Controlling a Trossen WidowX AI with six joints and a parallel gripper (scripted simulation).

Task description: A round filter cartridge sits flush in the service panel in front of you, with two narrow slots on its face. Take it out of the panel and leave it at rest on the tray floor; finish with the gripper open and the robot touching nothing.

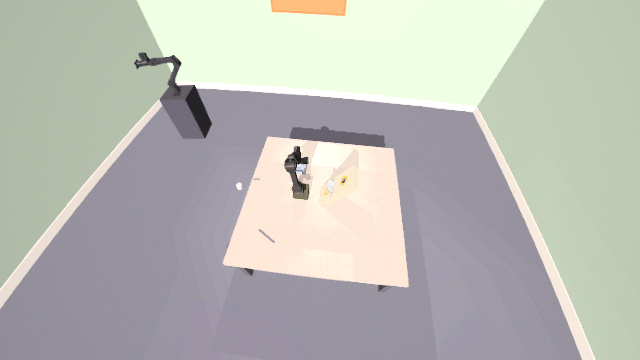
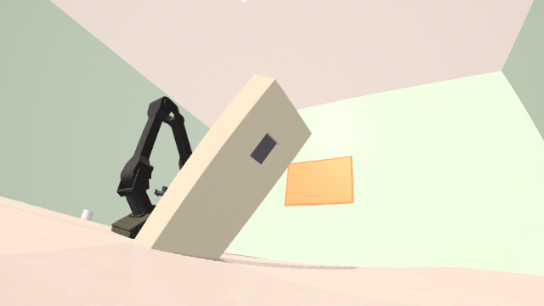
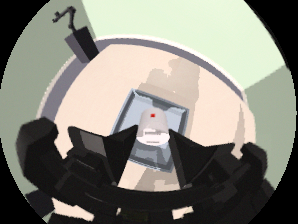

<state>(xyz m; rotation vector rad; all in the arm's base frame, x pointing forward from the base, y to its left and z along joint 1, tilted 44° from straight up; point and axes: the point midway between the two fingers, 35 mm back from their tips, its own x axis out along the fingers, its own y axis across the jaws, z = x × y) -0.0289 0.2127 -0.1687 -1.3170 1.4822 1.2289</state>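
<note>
My gripper tip is right at the white round cartridge. From my gripper tip the other things lie so: small white cylinder 50 cm behind, 24 cm to the right, 5 cm below; tray 6 cm below; cream service panel 34 cm ahead, 32 cm to the right, 10 cm above.
</note>
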